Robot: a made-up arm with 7 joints. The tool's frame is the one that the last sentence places.
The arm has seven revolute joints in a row. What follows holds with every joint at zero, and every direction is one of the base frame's.
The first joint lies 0.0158 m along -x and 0.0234 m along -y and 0.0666 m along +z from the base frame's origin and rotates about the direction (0, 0.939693, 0.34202), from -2.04 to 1.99 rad.
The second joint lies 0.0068 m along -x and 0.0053 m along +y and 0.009 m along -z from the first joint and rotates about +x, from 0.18 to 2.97 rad.
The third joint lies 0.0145 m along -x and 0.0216 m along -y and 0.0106 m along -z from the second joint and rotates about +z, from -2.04 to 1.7 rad.
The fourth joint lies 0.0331 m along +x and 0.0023 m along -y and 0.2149 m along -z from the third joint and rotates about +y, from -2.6 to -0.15 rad.
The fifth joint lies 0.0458 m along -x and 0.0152 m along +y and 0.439 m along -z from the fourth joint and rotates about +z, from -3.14 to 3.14 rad.
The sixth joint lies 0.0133 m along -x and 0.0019 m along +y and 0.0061 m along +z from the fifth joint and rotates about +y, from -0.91 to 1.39 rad.
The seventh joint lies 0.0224 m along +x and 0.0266 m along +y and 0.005 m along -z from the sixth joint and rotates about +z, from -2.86 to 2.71 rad.
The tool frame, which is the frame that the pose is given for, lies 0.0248 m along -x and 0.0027 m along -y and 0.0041 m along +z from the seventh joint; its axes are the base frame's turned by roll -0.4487, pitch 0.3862 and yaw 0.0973 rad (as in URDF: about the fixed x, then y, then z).
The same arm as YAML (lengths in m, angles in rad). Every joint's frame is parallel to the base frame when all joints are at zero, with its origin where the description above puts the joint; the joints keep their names.
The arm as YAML. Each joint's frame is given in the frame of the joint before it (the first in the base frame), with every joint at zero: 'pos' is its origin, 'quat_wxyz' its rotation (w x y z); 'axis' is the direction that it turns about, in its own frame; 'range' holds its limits. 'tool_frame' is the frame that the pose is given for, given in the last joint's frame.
length_unit: m
angle_unit: rad
joints:
  - joint: joint 1
    pos: [-0.0158, -0.0234, 0.0666]
    quat_wxyz: [1.0, 0.0, 0.0, 0.0]
    axis: [0.0, 0.9397, 0.342]
    range: [-2.04, 1.99]
  - joint: joint 2
    pos: [-0.0068, 0.0053, -0.009]
    quat_wxyz: [1.0, 0.0, 0.0, 0.0]
    axis: [1.0, 0.0, 0.0]
    range: [0.18, 2.97]
  - joint: joint 3
    pos: [-0.0145, -0.0216, -0.0106]
    quat_wxyz: [1.0, 0.0, 0.0, 0.0]
    axis: [0.0, 0.0, 1.0]
    range: [-2.04, 1.7]
  - joint: joint 4
    pos: [0.0331, -0.0023, -0.2149]
    quat_wxyz: [1.0, 0.0, 0.0, 0.0]
    axis: [0.0, 1.0, 0.0]
    range: [-2.6, -0.15]
  - joint: joint 5
    pos: [-0.0458, 0.0152, -0.439]
    quat_wxyz: [1.0, 0.0, 0.0, 0.0]
    axis: [0.0, 0.0, 1.0]
    range: [-3.14, 3.14]
  - joint: joint 6
    pos: [-0.0133, 0.0019, 0.0061]
    quat_wxyz: [1.0, 0.0, 0.0, 0.0]
    axis: [0.0, 1.0, 0.0]
    range: [-0.91, 1.39]
  - joint: joint 7
    pos: [0.0224, 0.0266, -0.005]
    quat_wxyz: [1.0, 0.0, 0.0, 0.0]
    axis: [0.0, 0.0, 1.0]
    range: [-2.86, 2.71]
tool_frame:
  pos: [-0.0248, -0.0027, 0.0041]
  quat_wxyz: [0.95361, -0.227178, 0.176254, 0.089173]

